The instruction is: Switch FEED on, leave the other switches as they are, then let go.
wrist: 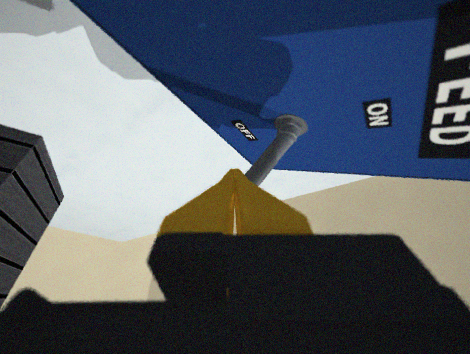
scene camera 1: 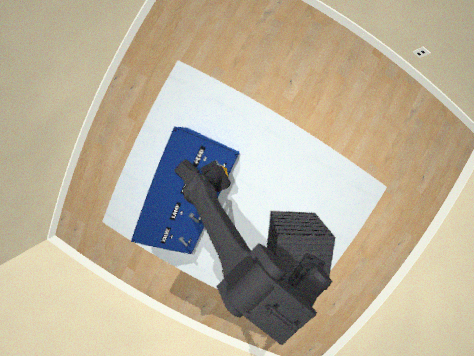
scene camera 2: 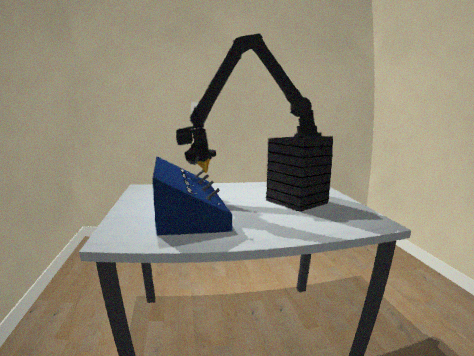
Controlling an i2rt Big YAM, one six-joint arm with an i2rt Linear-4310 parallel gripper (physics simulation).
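Where they show: gripper, between the fingertips: [wrist: 234, 176] [scene camera 1: 225, 169] [scene camera 2: 206, 172]; arm's base, origin of its link: [scene camera 1: 306, 271] [scene camera 2: 307, 136].
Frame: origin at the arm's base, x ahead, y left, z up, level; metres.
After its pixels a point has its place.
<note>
The FEED switch is a grey lever [wrist: 272, 156] @[x 0.453, y -0.135, z -0.178 m] in the wrist view, rising from the blue sloped panel [scene camera 1: 160, 190] @[x 0.596, y 0.047, z -0.126 m] [scene camera 2: 187, 215] @[x 0.511, y 0.297, z -0.230 m] [wrist: 330, 145] @[x 0.486, y -0.162, z -0.191 m] between its OFF label [wrist: 244, 130] @[x 0.432, y -0.139, z -0.218 m] and ON label [wrist: 377, 114] @[x 0.508, y -0.134, z -0.178 m]. The lever leans toward the OFF side. The FEED nameplate [scene camera 1: 199, 155] @[x 0.532, y -0.137, z -0.166 m] [wrist: 447, 105] @[x 0.528, y -0.132, z -0.168 m] lies beyond ON. My gripper [scene camera 2: 205, 171] @[x 0.422, y -0.140, z -0.177 m] [wrist: 234, 176] @[x 0.422, y -0.140, z -0.177 m] is shut and empty. Its yellow tips are at the lever's outer end, on its OFF side, and hide that end; whether they touch cannot be told.
Levers beside the LAMP label [scene camera 1: 175, 211] @[x 0.512, y 0.107, z -0.166 m] and the VALVE label [scene camera 1: 166, 235] @[x 0.500, y 0.225, z -0.168 m] stand on the same panel. Another label and its lever are partly hidden under the arm. The black ribbed pedestal [scene camera 1: 300, 225] @[x 0.073, y -0.106, z -0.122 m] [scene camera 2: 299, 172] @[x 0.076, y 0.110, z -0.135 m] [wrist: 25, 200] @[x 0.103, y -0.091, z -0.226 m] stands on the white table [scene camera 1: 145, 135] @[x 0.808, y -0.071, z -0.295 m] [scene camera 2: 280, 245] @[x 0.243, y 0.416, z -0.295 m].
</note>
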